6 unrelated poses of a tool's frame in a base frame.
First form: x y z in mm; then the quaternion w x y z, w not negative.
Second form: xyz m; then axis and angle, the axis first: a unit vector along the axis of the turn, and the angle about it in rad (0 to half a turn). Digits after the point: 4 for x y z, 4 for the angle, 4 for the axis.
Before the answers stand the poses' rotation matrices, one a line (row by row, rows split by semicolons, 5 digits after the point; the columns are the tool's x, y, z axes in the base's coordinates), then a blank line. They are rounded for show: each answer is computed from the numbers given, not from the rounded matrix.
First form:
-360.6 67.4 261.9 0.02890 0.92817 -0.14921 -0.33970
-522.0 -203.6 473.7 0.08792 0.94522 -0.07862 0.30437
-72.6 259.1 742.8 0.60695 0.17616 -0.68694 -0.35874
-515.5 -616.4 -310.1 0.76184 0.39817 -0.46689 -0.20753
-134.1 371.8 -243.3 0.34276 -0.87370 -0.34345 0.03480
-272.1 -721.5 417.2 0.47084 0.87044 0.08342 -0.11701
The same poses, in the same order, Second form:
0.72468 -0.25735 -0.63923; -0.29662 -0.95380 0.04773; -0.62198 0.15502 -0.76754
0.80235 -0.20215 0.56157; -0.09511 -0.97218 -0.21407; 0.58922 0.11835 -0.79926
-0.20116 0.19345 -0.96027; -0.67750 0.68055 0.27902; 0.70748 0.70671 -0.00584
0.47789 -0.05559 -0.87666; -0.68802 0.59678 -0.41290; 0.54613 0.80048 0.24694
0.76166 0.57629 -0.29625; 0.62400 -0.52912 0.57503; 0.17463 -0.62284 -0.76261
0.95870 0.25541 -0.12514; 0.03504 -0.54270 -0.83919; -0.28225 0.80015 -0.52924

-0.3606 0.0674 0.2619 0.9286 -0.1493 -0.3398 3.0838
-0.5220 -0.2036 0.4737 0.9489 -0.0789 0.3056 2.9655
-0.0726 0.2591 0.7428 0.2217 -0.8644 -0.4514 1.8372
-0.5155 -0.6164 -0.3101 0.6147 -0.7208 -0.3204 1.4093
-0.1341 0.3718 -0.2433 -0.9300 -0.3656 0.0370 2.4419
-0.2721 -0.7215 0.4172 0.9866 0.0946 -0.1326 2.1611

